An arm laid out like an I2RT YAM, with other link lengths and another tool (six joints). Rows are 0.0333 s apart.
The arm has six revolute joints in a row. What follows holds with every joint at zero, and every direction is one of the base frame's.
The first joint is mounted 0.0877 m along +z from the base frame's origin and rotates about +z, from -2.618 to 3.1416 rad.
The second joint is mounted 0.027 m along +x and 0.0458 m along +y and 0.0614 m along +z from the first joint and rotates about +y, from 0 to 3.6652 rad.
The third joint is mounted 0.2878 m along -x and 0.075 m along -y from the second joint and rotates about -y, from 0 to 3.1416 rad.
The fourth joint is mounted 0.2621 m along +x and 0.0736 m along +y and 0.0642 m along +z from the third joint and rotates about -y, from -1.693 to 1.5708 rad.
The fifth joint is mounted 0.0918 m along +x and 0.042 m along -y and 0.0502 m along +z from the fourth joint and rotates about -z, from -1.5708 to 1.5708 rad.
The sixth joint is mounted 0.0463 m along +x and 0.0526 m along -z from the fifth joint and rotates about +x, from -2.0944 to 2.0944 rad.
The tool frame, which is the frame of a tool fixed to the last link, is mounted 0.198 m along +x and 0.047 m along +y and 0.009 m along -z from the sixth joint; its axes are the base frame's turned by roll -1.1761, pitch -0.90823 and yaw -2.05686 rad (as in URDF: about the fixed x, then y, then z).
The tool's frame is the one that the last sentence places.
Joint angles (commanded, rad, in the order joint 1, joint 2, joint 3, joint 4, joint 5, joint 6), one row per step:
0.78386 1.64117 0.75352 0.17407 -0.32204 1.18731
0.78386 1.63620 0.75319 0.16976 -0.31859 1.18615
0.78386 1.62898 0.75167 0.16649 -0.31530 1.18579
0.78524 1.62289 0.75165 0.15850 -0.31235 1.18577
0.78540 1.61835 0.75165 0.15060 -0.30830 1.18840
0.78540 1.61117 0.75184 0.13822 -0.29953 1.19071
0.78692 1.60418 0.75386 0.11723 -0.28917 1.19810
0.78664 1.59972 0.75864 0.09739 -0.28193 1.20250
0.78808 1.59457 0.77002 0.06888 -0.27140 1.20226
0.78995 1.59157 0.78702 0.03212 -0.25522 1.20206
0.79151 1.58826 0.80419 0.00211 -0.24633 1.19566
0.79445 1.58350 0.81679 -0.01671 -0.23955 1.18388
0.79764 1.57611 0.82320 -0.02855 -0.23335 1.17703
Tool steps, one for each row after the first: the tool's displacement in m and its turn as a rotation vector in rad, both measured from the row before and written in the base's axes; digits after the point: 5 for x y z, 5 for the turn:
0.00024 -0.00078 0.00094 -0.00170 -0.00267 -0.00189
0.00017 -0.00085 0.00178 0.00009 -0.00350 -0.00227
-0.00078 -0.00069 0.00072 -0.00273 -0.00002 -0.00084
0.00007 -0.00124 -0.00006 -0.00348 0.00241 -0.00454
0.00068 -0.00224 -0.00015 -0.00694 0.00112 -0.00805
-0.00013 -0.00273 -0.00166 -0.01113 0.00885 -0.01092
0.00054 -0.00224 -0.00109 -0.00962 0.00712 -0.00848
0.00067 -0.00166 -0.00003 -0.01362 0.00320 -0.00611
0.00170 -0.00217 -0.00077 -0.01984 0.00373 -0.00968
0.00092 -0.00048 0.00167 -0.01314 -0.00199 -0.00043
0.00011 0.00071 0.00314 -0.00807 -0.01015 0.00620
-0.00032 0.00037 0.00331 -0.00381 -0.00899 0.00349

